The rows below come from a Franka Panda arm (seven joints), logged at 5 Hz.
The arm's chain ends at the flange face. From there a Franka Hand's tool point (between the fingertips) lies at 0.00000 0.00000 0.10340 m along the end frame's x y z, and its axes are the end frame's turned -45 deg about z.
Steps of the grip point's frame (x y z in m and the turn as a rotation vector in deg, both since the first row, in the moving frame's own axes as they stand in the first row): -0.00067, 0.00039, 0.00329, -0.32, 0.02, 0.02; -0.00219, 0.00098, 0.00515, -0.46, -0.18, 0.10; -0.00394, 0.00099, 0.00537, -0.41, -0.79, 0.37; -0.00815, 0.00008, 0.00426, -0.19, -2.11, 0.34; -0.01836, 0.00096, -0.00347, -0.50, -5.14, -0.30; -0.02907, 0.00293, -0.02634, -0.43, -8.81, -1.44; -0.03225, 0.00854, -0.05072, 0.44, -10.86, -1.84
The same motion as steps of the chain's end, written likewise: -0.00063, 0.00037, 0.00329, -0.21, 0.24, 0.02; -0.00121, 0.00142, 0.00515, -0.45, 0.20, 0.10; -0.00160, 0.00196, 0.00538, -0.85, -0.27, 0.37; -0.00325, 0.00289, 0.00433, -1.63, -1.36, 0.34; -0.00641, 0.00646, -0.00305, -3.99, -3.28, -0.30; -0.00798, 0.01075, -0.02512, -6.53, -5.93, -1.44; -0.00265, 0.01540, -0.04887, -7.37, -7.99, -1.84
